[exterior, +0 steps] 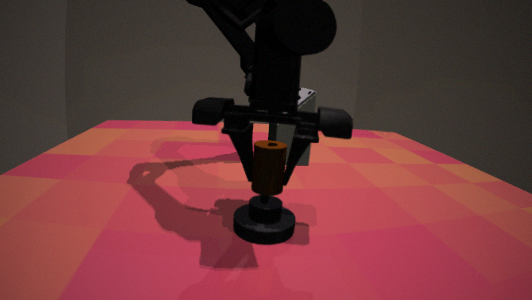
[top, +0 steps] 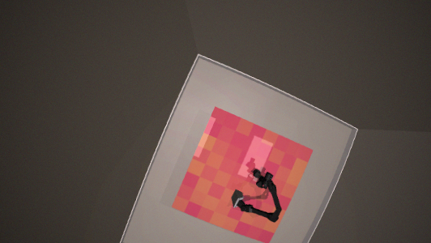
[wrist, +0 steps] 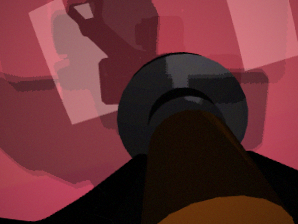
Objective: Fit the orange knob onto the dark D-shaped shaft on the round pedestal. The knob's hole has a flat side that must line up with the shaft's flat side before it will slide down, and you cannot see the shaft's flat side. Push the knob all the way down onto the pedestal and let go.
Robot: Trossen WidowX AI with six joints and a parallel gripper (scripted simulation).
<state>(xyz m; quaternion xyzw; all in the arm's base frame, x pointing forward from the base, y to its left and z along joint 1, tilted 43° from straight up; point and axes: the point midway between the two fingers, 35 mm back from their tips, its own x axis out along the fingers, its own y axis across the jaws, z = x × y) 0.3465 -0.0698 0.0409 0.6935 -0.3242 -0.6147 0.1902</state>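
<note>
Now: gripper tip 20 mm below the orange knob. The rest, counted from my gripper tip: dark pedestal (40 mm below).
</note>
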